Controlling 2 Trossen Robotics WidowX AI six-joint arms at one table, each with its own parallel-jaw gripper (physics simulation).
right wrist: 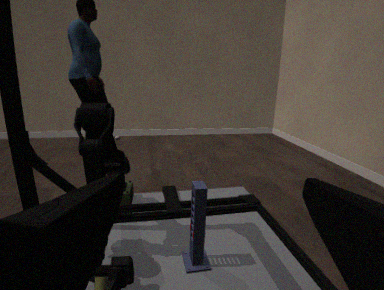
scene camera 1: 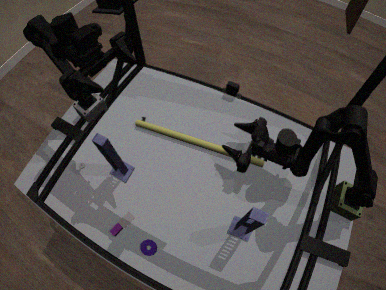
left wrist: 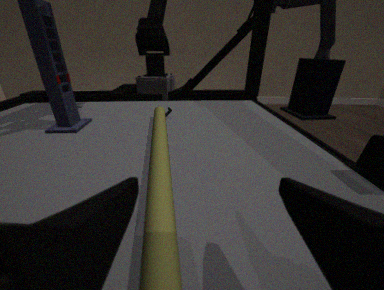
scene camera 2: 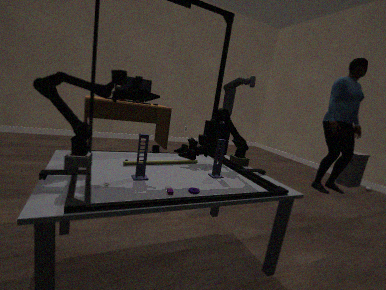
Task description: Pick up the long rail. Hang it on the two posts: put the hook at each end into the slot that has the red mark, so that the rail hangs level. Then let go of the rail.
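Frame: origin at the left arm's base, x ahead, y left, z up, level; metres.
Where they show: left gripper, between the fingertips: (scene camera 1: 228, 134) (left wrist: 209, 184) (scene camera 2: 176, 153); right gripper, between the fingertips: (right wrist: 214, 185) (scene camera 1: 120, 75) (scene camera 2: 159, 96); left arm's base, origin of its link: (scene camera 1: 352, 198) (scene camera 2: 239, 156); right arm's base, origin of its link: (scene camera 1: 87, 101) (left wrist: 156, 75) (scene camera 2: 79, 153).
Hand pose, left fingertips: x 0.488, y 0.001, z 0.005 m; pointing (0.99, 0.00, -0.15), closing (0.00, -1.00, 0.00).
Each offset is from my left fingertips to the top centre of the thing. "spot": to the spot under its first point. Level surfaces: height alone.
The long yellow rail @(dx +0.088, dy +0.043, dz -0.035 m) (scene camera 1: 180, 136) (scene camera 2: 165, 162) (left wrist: 161, 175) lies on the table behind the posts; a small dark hook @(spot: dx +0.303, dy +0.064, dz -0.045 m) (scene camera 1: 143, 119) (left wrist: 169, 111) shows at its far-left end. The left post @(dx +0.256, dy +0.262, dz +0.153 m) (scene camera 1: 110, 155) (scene camera 2: 142, 155) (left wrist: 50, 65) stands upright, with a red mark @(spot: dx +0.273, dy +0.259, dz +0.031 m) (left wrist: 63, 78) at a slot. The right post @(dx -0.174, dy +0.237, dz +0.153 m) (scene camera 1: 252, 220) (scene camera 2: 218, 157) (right wrist: 199, 220) also has a red mark (right wrist: 192, 229). My left gripper (scene camera 1: 231, 136) (left wrist: 209, 184) is open and empty above the rail's right part, with the rail nearer its left finger in the wrist view. My right gripper (scene camera 2: 156, 100) (right wrist: 214, 185) is open, high and away from the rail.
A purple ring @(dx +0.038, dy +0.428, dz -0.054 m) (scene camera 1: 142, 247) (scene camera 2: 194, 190) and a magenta block @(dx +0.150, dy +0.412, dz -0.047 m) (scene camera 1: 116, 229) (scene camera 2: 170, 191) lie near the front edge. A dark frame surrounds the white table @(dz -0.063 m) (scene camera 1: 170, 200), with uprights at its sides. A small black box (scene camera 1: 232, 88) is at the back edge.
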